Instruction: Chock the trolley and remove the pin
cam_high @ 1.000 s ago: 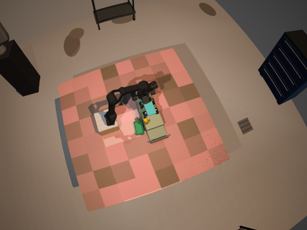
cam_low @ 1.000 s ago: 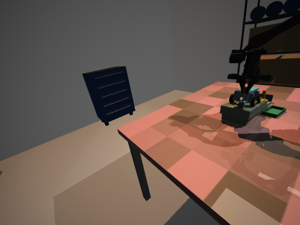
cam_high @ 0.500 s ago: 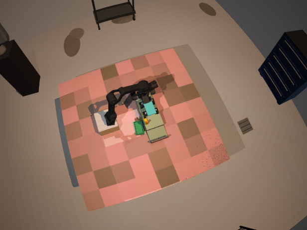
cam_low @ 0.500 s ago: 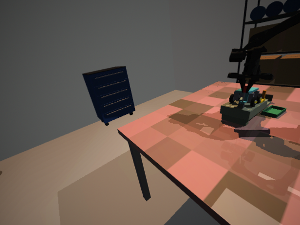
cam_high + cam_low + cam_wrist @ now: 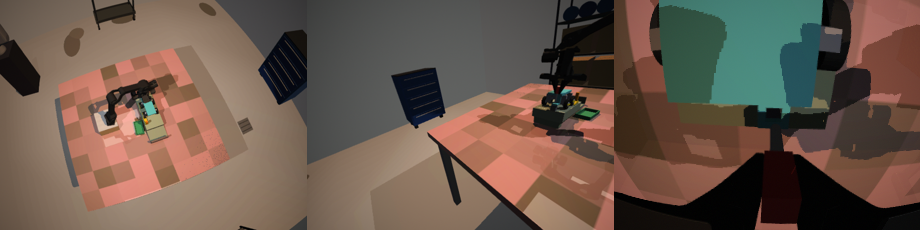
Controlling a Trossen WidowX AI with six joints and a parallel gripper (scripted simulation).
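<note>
The green tray lies 210 mm to the right of my gripper tip, 180 mm below it and 70 mm behind it. The rest, counted from my gripper tip: red-headed stop pin: right at my gripper tip; then teal trolley: 90 mm to the right, 60 mm below, 40 mm ahead; then olive ramp: 130 mm below, 100 mm to the right, 40 mm ahead.
</note>
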